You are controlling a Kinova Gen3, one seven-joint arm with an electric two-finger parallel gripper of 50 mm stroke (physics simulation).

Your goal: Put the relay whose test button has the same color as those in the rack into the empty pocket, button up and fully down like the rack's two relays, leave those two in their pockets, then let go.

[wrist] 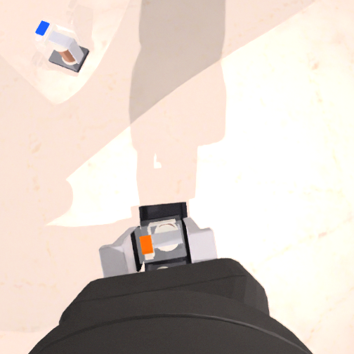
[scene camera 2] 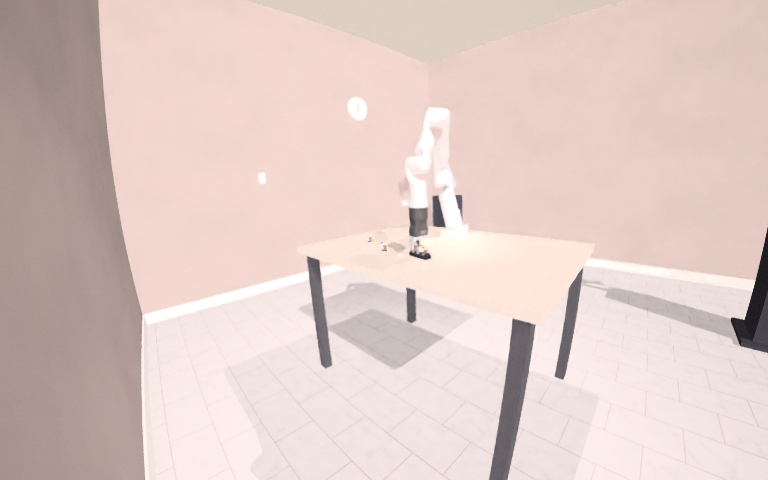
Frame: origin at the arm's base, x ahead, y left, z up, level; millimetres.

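Where they show: gripper, fingertip midpoint: (scene camera 2: 414, 249); arm's base at its link origin: (scene camera 2: 454, 227).
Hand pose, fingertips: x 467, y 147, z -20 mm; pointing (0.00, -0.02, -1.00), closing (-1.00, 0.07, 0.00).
Each offset is from my fingertips to the top centre of the thing. "spot": to the spot under its first point. Level surfaces: height alone.
My gripper (wrist: 162, 237) is shut on a clear relay with an orange test button (wrist: 146, 244), button facing up toward the camera. The black rack (wrist: 163, 210) (scene camera 2: 419, 255) shows right under the held relay in the wrist view; its far end sticks out beyond the fingers. The gripper hides most of the rack there, and I cannot tell how deep the relay sits. In the scene view the fingers are at the rack's left end, and small relays with orange parts {spot: 20 mm ahead, 69 mm left, 9 mm up} (scene camera 2: 423, 250) stand in it. A relay with a blue button {43 mm ahead, 156 mm right, 16 mm up} (wrist: 66, 46) (scene camera 2: 384, 247) stands apart on the table.
Another small relay {32 mm back, 368 mm right, 16 mm up} (scene camera 2: 370, 238) stands farther back on the wooden table {28 mm down} (scene camera 2: 487, 266); its button colour is too small to tell. The arm's base (scene camera 2: 454, 232) is at the table's back edge. The arm's shadow falls across the table in the wrist view.
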